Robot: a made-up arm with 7 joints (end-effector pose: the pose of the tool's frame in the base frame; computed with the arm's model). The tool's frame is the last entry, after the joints. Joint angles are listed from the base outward.
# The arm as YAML. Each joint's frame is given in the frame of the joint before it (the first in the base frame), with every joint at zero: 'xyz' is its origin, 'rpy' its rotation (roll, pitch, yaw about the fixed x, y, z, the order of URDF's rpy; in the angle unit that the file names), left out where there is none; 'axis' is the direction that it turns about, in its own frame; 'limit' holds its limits. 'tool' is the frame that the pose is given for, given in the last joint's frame.
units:
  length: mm
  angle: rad
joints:
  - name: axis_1
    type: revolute
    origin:
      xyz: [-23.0, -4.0, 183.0]
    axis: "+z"
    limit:
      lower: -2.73
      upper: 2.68
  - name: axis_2
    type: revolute
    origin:
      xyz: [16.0, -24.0, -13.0]
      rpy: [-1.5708, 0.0, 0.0]
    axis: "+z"
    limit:
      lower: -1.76
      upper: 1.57
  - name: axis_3
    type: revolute
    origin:
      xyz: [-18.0, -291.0, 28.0]
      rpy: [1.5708, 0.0, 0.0]
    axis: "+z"
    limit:
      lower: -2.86
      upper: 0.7
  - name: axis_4
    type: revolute
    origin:
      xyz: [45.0, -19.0, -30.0]
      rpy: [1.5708, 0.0, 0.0]
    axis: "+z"
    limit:
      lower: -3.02
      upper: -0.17
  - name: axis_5
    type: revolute
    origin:
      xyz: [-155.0, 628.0, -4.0]
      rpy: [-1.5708, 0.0, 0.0]
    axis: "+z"
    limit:
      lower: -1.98
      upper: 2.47
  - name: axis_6
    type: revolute
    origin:
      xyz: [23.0, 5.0, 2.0]
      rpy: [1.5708, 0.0, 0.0]
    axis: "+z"
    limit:
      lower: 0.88
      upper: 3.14
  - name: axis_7
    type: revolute
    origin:
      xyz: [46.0, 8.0, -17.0]
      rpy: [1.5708, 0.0, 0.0]
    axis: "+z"
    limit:
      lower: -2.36
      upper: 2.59
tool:
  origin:
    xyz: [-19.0, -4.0, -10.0]
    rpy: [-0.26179, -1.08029, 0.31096]
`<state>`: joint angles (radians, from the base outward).
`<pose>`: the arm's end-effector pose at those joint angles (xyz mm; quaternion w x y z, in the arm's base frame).
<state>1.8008 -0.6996 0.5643 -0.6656 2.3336 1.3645 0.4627</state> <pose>-78.8 -392.7 1023.8 0.2365 -0.4672 0.8146 -0.2492</pose>
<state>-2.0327 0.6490 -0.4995 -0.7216 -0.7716 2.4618 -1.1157</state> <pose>-503.6 -607.4 671.6 0.2249 0.2575 -0.4708 -0.8133</pose>
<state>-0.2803 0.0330 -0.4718 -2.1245 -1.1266 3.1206 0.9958</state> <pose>450.8 -419.5 197.5 0.0405 0.9080 -0.4099 -0.0762</pose>
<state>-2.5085 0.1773 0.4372 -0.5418 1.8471 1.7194 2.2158</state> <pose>-290.2 -298.9 1064.6 0.9797 -0.0797 0.0764 -0.1670</pose>
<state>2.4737 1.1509 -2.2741 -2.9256 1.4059 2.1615 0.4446</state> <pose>451.0 -39.9 282.9 0.4894 -0.7228 0.3770 0.3097</pose>
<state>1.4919 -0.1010 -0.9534 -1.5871 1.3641 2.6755 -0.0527</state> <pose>557.4 278.6 635.9 0.6205 -0.7413 -0.1685 0.1924</pose>
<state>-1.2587 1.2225 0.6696 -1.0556 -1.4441 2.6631 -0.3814</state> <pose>531.8 -663.9 35.2 0.3964 0.8444 -0.1157 -0.3414</pose>
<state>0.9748 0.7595 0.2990 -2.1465 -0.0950 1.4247 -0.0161</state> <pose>73.4 516.5 -244.3 0.6019 0.2014 0.2324 -0.7370</pose>
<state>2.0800 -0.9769 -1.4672 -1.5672 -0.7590 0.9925 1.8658</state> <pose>736.4 121.5 410.7 0.0909 -0.5348 0.6183 0.5686</pose>
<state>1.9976 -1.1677 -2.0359 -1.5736 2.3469 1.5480 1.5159</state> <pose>772.3 -240.3 -2.4 0.5437 0.5682 -0.3231 0.5263</pose>
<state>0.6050 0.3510 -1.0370 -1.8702 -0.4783 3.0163 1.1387</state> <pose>650.2 -226.8 260.7 0.1304 -0.8832 0.4505 0.0014</pose>
